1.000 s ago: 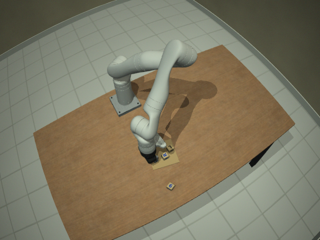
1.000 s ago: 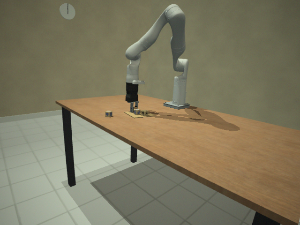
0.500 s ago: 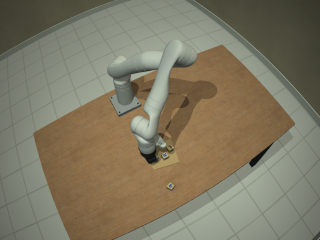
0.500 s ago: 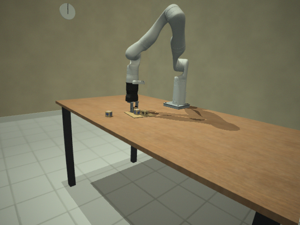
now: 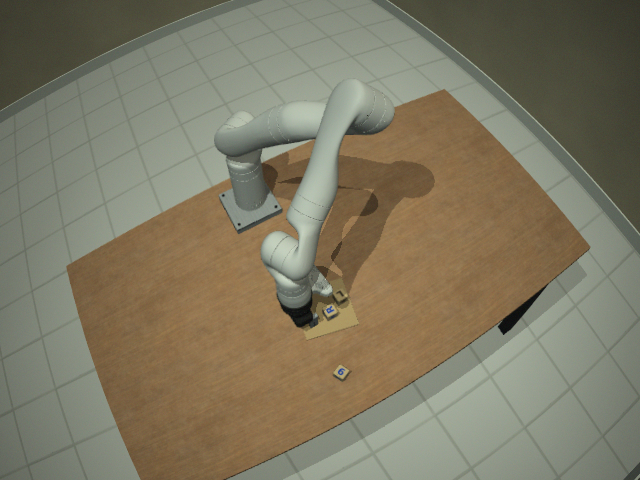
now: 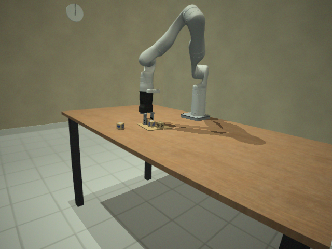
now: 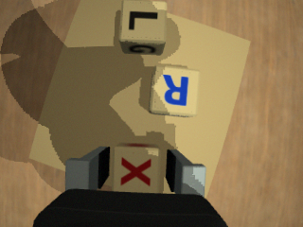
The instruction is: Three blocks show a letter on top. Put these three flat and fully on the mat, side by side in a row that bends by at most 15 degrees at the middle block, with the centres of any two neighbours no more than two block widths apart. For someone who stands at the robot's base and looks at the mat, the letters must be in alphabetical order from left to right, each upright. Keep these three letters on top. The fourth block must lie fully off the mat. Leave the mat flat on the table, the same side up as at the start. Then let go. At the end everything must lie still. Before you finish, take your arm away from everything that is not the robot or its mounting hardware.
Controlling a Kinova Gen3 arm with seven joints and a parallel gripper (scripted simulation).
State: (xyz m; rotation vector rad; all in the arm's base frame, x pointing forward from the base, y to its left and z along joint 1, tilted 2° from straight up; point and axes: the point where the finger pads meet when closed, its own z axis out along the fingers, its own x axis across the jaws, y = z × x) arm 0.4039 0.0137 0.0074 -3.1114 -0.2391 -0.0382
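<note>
The mat is 5 cm to the left of my hand, 2 cm below it and 1 cm behind it. Also, from my hand: block: 18 cm ahead, 1 cm to the left, 1 cm below.
</note>
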